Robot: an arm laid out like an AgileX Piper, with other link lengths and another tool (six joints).
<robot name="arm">
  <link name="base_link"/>
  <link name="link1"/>
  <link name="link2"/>
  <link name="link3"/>
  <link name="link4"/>
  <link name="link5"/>
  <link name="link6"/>
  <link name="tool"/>
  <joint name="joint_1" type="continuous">
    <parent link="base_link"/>
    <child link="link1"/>
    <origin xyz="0 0 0.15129" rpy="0 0 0"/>
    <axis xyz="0 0 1"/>
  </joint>
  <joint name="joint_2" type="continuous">
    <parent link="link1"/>
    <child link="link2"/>
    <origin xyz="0 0 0" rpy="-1.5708 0 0"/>
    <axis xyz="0 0 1"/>
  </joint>
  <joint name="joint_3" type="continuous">
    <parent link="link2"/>
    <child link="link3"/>
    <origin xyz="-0.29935 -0.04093 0" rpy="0 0 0"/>
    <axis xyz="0 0 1"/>
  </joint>
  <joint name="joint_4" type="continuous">
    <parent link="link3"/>
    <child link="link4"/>
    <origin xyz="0.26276 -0.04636 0" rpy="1.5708 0 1.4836"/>
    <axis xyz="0 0 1"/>
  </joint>
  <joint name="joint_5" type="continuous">
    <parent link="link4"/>
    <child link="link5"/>
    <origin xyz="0 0 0" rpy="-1.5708 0 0"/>
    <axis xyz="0 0 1"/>
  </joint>
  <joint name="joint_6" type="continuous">
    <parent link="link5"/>
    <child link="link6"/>
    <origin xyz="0 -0.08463 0" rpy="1.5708 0 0"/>
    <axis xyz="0 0 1"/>
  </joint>
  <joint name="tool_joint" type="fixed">
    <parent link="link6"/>
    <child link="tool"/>
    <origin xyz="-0.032 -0.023 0.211" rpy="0.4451 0 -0.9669"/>
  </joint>
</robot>
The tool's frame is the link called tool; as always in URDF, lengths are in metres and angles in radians. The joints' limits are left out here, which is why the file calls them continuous.
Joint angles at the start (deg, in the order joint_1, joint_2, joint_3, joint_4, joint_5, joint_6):
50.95 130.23 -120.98 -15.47 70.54 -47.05
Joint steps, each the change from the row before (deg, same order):
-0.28 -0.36 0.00 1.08 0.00 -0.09
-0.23 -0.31 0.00 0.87 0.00 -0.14
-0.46 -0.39 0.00 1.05 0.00 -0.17
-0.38 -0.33 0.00 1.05 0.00 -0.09
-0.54 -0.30 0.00 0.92 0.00 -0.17
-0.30 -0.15 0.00 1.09 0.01 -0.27
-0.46 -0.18 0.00 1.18 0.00 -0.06
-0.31 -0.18 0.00 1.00 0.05 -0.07
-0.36 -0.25 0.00 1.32 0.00 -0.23
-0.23 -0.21 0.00 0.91 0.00 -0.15
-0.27 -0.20 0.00 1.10 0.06 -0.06
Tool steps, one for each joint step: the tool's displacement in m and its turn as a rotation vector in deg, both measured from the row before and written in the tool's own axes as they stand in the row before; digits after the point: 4 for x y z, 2 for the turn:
-0.0010 -0.0022 -0.0022 0.47 -0.49 0.92
-0.0008 -0.0020 -0.0019 0.40 -0.41 0.68
0.0009 -0.0018 -0.0025 0.45 -0.38 0.95
-0.0001 -0.0018 -0.0021 0.43 -0.42 0.95
0.0019 -0.0009 -0.0019 0.34 -0.27 0.90
-0.0017 -0.0010 -0.0008 0.30 -0.63 0.74
-0.0003 -0.0009 -0.0010 0.33 -0.49 1.11
-0.0011 -0.0011 -0.0012 0.28 -0.47 0.87
-0.0019 -0.0021 -0.0015 0.47 -0.70 0.97
-0.0015 -0.0018 -0.0013 0.37 -0.48 0.66
-0.0020 -0.0016 -0.0013 0.34 -0.56 0.90

